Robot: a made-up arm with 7 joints. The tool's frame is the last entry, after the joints. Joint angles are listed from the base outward.
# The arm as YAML. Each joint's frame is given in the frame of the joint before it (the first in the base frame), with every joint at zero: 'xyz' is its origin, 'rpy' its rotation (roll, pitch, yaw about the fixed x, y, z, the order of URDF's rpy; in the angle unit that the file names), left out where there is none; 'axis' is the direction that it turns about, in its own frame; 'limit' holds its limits. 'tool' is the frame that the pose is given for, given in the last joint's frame.
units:
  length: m
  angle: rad
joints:
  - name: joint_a
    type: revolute
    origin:
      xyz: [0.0, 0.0, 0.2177]
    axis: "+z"
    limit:
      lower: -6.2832
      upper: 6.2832
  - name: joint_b
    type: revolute
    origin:
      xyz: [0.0, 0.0, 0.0]
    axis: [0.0, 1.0, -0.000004]
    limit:
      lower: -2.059
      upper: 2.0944
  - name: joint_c
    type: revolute
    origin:
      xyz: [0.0, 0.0, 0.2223]
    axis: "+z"
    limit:
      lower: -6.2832
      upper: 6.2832
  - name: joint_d
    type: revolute
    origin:
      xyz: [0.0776, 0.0, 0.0]
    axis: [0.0, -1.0, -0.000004]
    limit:
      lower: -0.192
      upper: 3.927
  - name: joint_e
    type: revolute
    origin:
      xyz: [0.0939, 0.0, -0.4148]
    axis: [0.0, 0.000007, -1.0]
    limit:
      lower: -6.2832
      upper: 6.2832
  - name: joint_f
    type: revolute
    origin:
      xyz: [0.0, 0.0, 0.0]
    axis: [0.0, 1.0, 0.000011]
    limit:
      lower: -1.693
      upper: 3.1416
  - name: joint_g
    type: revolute
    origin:
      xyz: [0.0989, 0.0, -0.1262]
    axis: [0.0, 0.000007, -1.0]
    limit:
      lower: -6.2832
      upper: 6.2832
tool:
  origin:
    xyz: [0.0, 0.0, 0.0]
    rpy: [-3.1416, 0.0, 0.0]
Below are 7 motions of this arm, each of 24 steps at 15 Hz.
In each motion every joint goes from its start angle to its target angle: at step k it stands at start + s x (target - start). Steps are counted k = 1, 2, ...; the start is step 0. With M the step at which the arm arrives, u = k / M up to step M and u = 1 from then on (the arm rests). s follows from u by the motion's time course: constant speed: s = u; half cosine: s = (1 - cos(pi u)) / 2; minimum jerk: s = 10 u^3 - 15 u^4 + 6 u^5.
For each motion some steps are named. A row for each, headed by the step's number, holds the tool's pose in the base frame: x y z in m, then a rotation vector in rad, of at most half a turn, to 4 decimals.
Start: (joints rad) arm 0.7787 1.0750 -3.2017 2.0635 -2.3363 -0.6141 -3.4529
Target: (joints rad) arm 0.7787 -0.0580 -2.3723 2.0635 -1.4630 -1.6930 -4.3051
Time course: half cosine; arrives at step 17
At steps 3, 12, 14, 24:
3: 0.1539 -0.0179 0.8504 0.6475 -0.4846 1.2336
12: 0.1267 -0.2909 0.6957 2.1372 -0.2578 1.9275
14: 0.1044 -0.3051 0.6782 2.1877 0.0155 2.1846
24: 0.0871 -0.3138 0.6675 -2.0818 -0.2024 -2.2709

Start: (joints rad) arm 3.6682 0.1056 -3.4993 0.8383 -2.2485 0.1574 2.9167
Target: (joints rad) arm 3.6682 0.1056 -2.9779 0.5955 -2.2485 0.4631 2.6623
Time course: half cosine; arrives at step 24
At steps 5, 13, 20, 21, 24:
5: 0.4990 0.1749 0.1461 -2.4042 0.6268 -1.3388
13: 0.4326 0.2632 0.0993 -2.5179 0.2270 -1.3925
20: 0.3678 0.3144 0.0629 -2.5558 -0.1185 -1.4455
21: 0.3624 0.3176 0.0601 -2.5565 -0.1464 -1.4500
24: 0.3553 0.3217 0.0565 -2.5569 -0.1834 -1.4561

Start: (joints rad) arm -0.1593 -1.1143 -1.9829 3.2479 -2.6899 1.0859 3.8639
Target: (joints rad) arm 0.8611 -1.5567 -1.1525 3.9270 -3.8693 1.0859 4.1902
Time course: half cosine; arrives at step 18
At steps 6, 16, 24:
6: -0.6826 0.1608 0.4956 -1.3995 0.6758 1.1734
16: -0.6526 -0.1219 0.1118 -1.4523 -0.0379 1.0969
24: -0.6434 -0.1326 0.0942 -1.4429 -0.0854 1.0959

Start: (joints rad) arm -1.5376 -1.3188 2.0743 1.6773 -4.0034 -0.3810 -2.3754
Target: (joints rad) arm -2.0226 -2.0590 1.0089 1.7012 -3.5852 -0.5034 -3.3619
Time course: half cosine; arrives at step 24
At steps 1, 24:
1: 0.5404 0.3311 0.1116 1.5087 1.2606 1.1267
24: 0.5595 0.1519 0.4117 0.3260 0.6633 0.1014

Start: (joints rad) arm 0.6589 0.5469 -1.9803 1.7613 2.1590 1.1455 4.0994
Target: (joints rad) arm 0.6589 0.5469 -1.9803 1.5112 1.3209 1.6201 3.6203
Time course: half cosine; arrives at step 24
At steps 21, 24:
21: 0.3896 -0.4463 0.5040 1.8970 1.6663 0.9820
24: 0.3858 -0.4470 0.4954 1.9124 1.7038 0.9577

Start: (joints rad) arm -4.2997 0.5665 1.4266 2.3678 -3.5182 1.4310 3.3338
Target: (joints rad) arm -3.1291 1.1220 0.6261 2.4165 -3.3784 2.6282 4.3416
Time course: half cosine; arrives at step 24
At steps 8, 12, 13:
8: -0.5232 0.2215 0.7502 -0.2321 0.6496 0.4012
12: -0.5941 0.1461 0.6445 -0.1891 0.7841 0.6744
13: -0.6079 0.1184 0.6154 -0.1669 0.8151 0.7480

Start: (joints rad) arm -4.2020 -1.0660 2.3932 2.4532 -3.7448 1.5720 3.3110
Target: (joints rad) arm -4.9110 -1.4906 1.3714 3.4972 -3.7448 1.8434 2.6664
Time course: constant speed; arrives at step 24
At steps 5, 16, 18, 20, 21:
5: 0.2102 -0.7268 0.4047 1.0430 1.2060 1.2213
16: 0.1735 -0.6998 0.3148 1.0504 1.8830 0.7787
18: 0.1691 -0.6912 0.2747 1.0519 2.0043 0.7619
20: 0.1630 -0.6797 0.2290 1.0505 2.1209 0.7695
21: 0.1591 -0.6725 0.2044 1.0483 2.1767 0.7828

